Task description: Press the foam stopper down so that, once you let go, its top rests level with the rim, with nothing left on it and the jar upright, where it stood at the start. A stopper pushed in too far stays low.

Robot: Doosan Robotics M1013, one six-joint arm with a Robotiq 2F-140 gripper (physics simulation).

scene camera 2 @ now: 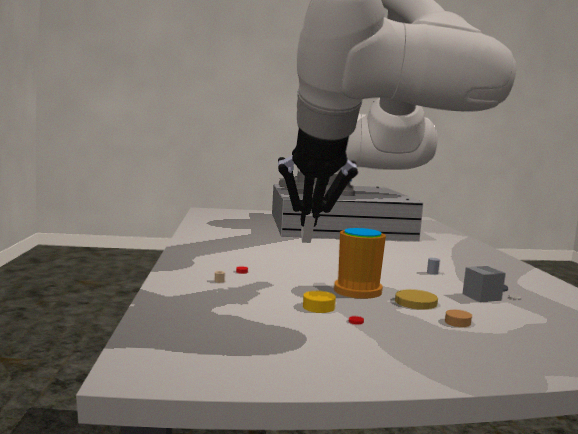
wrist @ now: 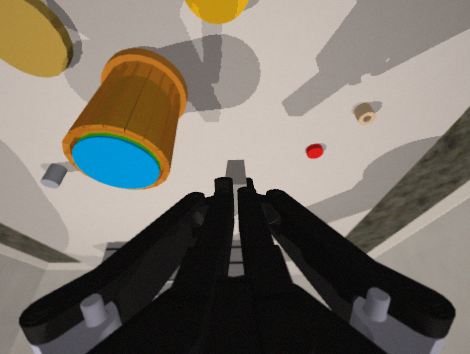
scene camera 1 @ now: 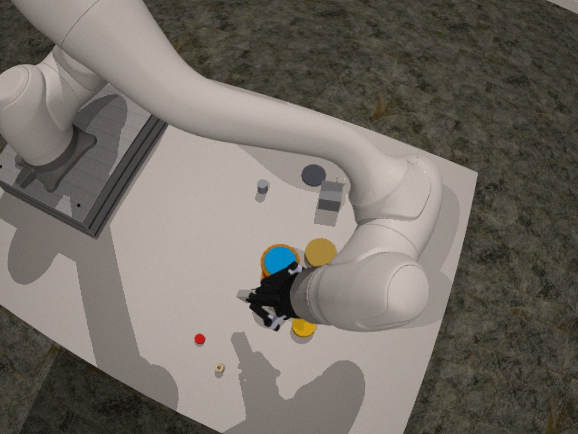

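The orange jar (scene camera 1: pixel 264 276) (scene camera 2: pixel 360 262) (wrist: pixel 125 107) stands upright on its wide foot. The blue foam stopper (scene camera 1: pixel 279 260) (scene camera 2: pixel 363 232) (wrist: pixel 116 162) sits in its mouth. Its top looks about level with the rim, and a thin green edge shows around it; a small height difference cannot be told. Nothing is seen lying on the stopper. My gripper (scene camera 1: pixel 245 295) (scene camera 2: pixel 307 230) (wrist: pixel 236 173) is shut and empty, tilted, beside the jar and apart from it, with its tips near rim height or above. In scene camera 1 its linkage hides part of the jar.
A dull gold disc (scene camera 1: pixel 320 252) (scene camera 2: pixel 416 299) (wrist: pixel 32 40) and a yellow disc (scene camera 1: pixel 303 327) (scene camera 2: pixel 319 301) (wrist: pixel 217 7) lie near the jar. A grey box (scene camera 1: pixel 330 195) (scene camera 2: pixel 483 284), grey cylinder (scene camera 1: pixel 262 186) (scene camera 2: pixel 433 266) (wrist: pixel 54 175), brown disc (scene camera 2: pixel 458 318) and red discs (scene camera 1: pixel 199 339) (scene camera 2: pixel 356 320) are around.
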